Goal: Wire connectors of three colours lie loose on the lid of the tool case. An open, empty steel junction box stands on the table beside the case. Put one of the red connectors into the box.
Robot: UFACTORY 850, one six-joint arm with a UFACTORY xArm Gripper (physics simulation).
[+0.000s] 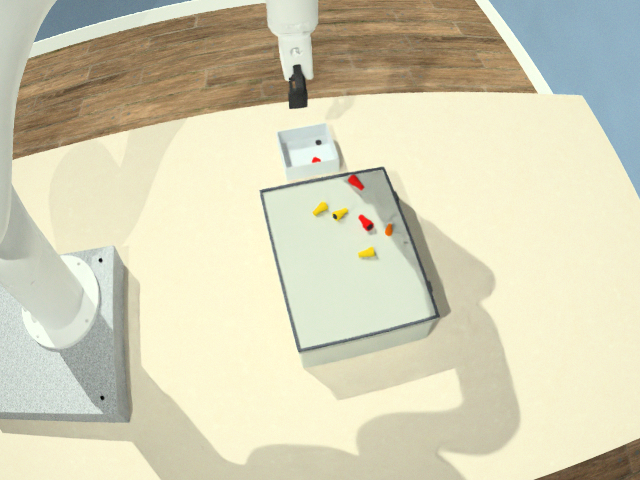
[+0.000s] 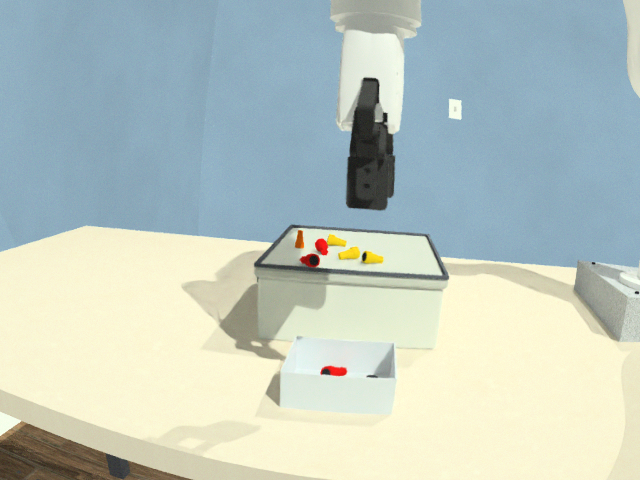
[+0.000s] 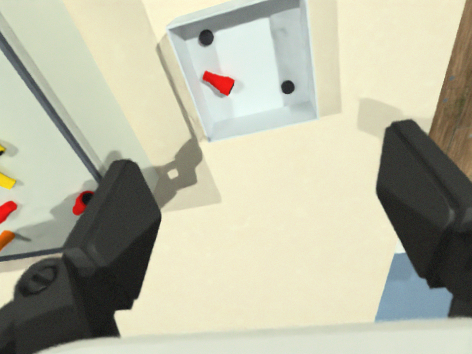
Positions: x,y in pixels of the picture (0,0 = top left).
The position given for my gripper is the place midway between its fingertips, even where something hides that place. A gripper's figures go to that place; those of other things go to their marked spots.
My gripper (image 1: pixel 295 91) is 1.03 m from the lens. A tool case (image 1: pixel 340 306) is 0.88 m from the lens. A steel junction box (image 1: pixel 298 146): 1.18 m from the lens. The marked spots on the tool case and the steel junction box are 0.41 m apart.
